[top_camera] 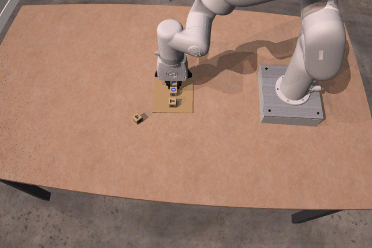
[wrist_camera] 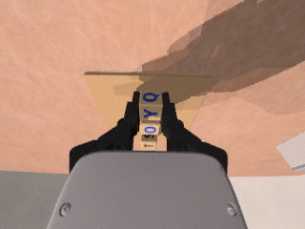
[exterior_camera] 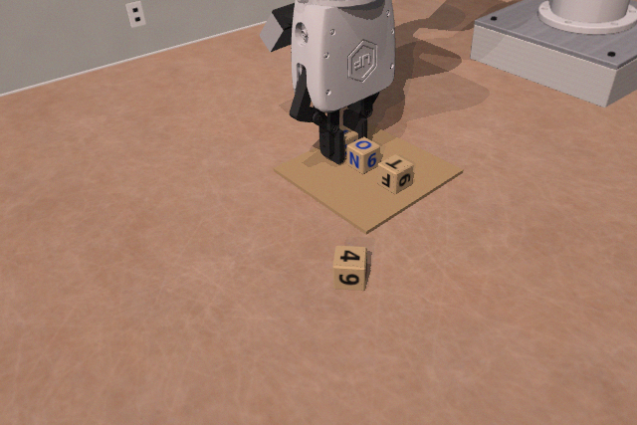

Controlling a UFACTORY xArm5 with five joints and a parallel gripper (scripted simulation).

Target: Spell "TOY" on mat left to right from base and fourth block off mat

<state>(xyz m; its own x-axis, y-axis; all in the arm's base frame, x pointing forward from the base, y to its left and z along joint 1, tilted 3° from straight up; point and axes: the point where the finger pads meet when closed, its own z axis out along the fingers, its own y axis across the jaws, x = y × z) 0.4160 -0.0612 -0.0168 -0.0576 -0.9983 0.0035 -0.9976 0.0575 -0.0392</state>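
The O block is 30 mm to the left of my hand and 10 mm below it. Round my hand: tan mat (40 mm to the left, 20 mm below); then T block (80 mm to the left, 10 mm below).
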